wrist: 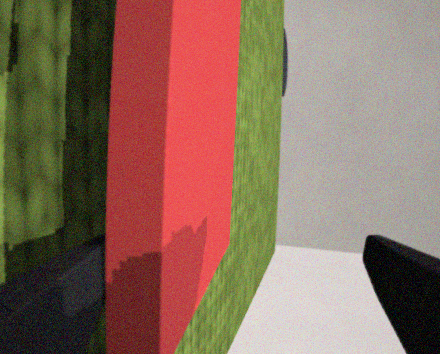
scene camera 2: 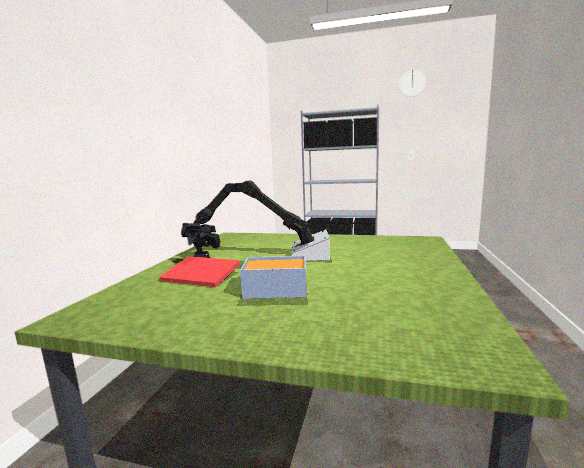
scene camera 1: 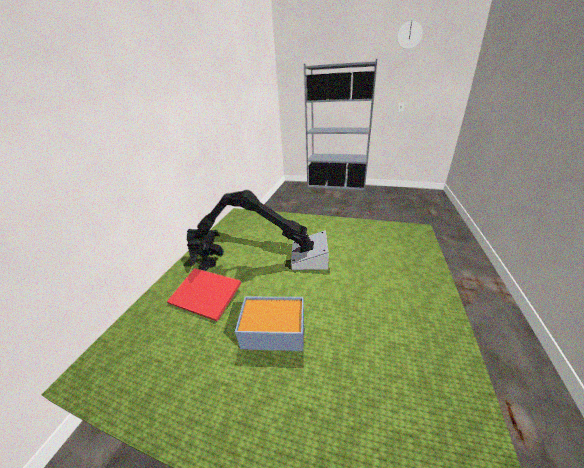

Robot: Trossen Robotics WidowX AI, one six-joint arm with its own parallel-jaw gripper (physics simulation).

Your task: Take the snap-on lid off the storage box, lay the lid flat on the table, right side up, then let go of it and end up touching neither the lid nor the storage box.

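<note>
The red lid (scene camera 1: 205, 294) (scene camera 2: 200, 271) (wrist: 200, 125) is off the box and lies roughly level over the table, smooth face up, left of the box. I cannot tell whether all its underside touches the table. The blue-grey storage box (scene camera 1: 270, 341) (scene camera 2: 274, 284) stands upright and open, orange inside, apart from the lid. My gripper (scene camera 1: 212, 257) (scene camera 2: 207, 247) (wrist: 241, 248) is open at the lid's far edge, away from the box. In the wrist view one finger stands well above the lid; the other is low, its tip hidden by the lid's edge.
The green table (scene camera 1: 375, 350) (scene camera 2: 375, 325) carries everything. The arm's grey base (scene camera 1: 310, 261) (scene camera 2: 317, 250) stands behind the box, to the right of the gripper. A wall runs along the left side. A shelf rack (scene camera 1: 338, 131) (scene camera 2: 340, 181) stands at the far wall.
</note>
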